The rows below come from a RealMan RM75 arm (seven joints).
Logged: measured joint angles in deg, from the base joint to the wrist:
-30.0, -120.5, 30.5, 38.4, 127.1, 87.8, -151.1
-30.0, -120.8, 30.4, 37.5, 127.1, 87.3, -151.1
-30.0, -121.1, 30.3, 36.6, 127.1, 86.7, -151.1
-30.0, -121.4, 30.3, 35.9, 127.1, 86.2, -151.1
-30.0, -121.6, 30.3, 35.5, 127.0, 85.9, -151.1
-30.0, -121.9, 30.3, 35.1, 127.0, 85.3, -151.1
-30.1, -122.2, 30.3, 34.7, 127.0, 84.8, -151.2
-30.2, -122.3, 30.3, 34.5, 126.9, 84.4, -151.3
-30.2, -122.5, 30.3, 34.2, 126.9, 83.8, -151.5
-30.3, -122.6, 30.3, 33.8, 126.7, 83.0, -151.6
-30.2, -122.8, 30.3, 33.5, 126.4, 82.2, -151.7
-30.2, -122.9, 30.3, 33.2, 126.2, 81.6, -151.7
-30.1, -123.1, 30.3, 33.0, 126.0, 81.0, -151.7
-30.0, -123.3, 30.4, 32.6, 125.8, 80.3, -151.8
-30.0, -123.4, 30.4, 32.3, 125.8, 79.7, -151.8
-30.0, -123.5, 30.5, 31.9, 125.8, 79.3, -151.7
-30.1, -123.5, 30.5, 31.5, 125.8, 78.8, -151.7
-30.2, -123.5, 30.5, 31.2, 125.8, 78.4, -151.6
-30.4, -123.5, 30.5, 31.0, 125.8, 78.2, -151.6
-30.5, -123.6, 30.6, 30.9, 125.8, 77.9, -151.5
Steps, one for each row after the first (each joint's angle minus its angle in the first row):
0.0, -0.3, -0.1, -0.9, 0.0, -0.5, 0.0
0.0, -0.6, -0.2, -1.8, 0.0, -1.1, 0.0
0.0, -0.9, -0.2, -2.5, 0.0, -1.6, 0.0
0.0, -1.1, -0.2, -2.9, -0.1, -1.9, 0.0
0.0, -1.4, -0.2, -3.3, -0.1, -2.5, 0.0
-0.1, -1.7, -0.2, -3.7, -0.1, -3.0, -0.1
-0.2, -1.8, -0.2, -3.9, -0.2, -3.4, -0.2
-0.2, -2.0, -0.2, -4.2, -0.2, -4.0, -0.4
-0.3, -2.1, -0.2, -4.6, -0.4, -4.8, -0.5
-0.2, -2.3, -0.2, -4.9, -0.7, -5.6, -0.6
-0.2, -2.4, -0.2, -5.2, -0.9, -6.2, -0.6
-0.1, -2.6, -0.2, -5.4, -1.1, -6.8, -0.6
0.0, -2.8, -0.1, -5.8, -1.3, -7.5, -0.7
0.0, -2.9, -0.1, -6.1, -1.3, -8.1, -0.7
0.0, -3.0, 0.0, -6.5, -1.3, -8.5, -0.6
-0.1, -3.0, 0.0, -6.9, -1.3, -9.0, -0.6
-0.2, -3.0, 0.0, -7.2, -1.3, -9.4, -0.5
-0.4, -3.0, 0.0, -7.4, -1.3, -9.6, -0.5
-0.5, -3.1, 0.1, -7.5, -1.3, -9.9, -0.4

